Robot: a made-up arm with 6 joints.
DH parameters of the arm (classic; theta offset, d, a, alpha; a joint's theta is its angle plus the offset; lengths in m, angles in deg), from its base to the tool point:
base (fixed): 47.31 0 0.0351 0
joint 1: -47.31 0.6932 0.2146 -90
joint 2: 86.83 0 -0.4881 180
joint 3: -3.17 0.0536 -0.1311 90
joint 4: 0 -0.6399 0.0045 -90
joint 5: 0 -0.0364 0.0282 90
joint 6: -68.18 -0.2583 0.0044 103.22
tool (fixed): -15.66 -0.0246 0 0
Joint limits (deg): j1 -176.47..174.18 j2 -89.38..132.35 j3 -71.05..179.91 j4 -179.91..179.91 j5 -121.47..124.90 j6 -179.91..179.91
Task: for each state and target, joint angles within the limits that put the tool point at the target. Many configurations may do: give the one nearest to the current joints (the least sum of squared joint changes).
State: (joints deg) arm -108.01 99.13 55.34 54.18 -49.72 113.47
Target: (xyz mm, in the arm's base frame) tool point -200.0 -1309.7 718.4
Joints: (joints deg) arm -89.55 67.40 55.40 49.97 -72.07 111.94
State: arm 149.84 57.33 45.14 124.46 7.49 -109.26
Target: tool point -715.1 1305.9 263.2
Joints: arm 124.25 89.75 52.78 126.84 1.13 -108.29
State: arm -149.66 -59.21 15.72 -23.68 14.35 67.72
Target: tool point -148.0 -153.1 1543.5
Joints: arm -132.63 -72.04 -20.88 -26.18 -10.52 65.40
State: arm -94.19 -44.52 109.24 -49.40 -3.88 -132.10
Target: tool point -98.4 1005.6 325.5
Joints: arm -83.34 -67.84 136.94 -50.88 1.72 -132.46
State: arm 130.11 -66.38 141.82 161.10 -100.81 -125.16
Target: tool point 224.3 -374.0 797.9
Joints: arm 101.79 -16.65 165.01 179.47 -121.47 -122.73
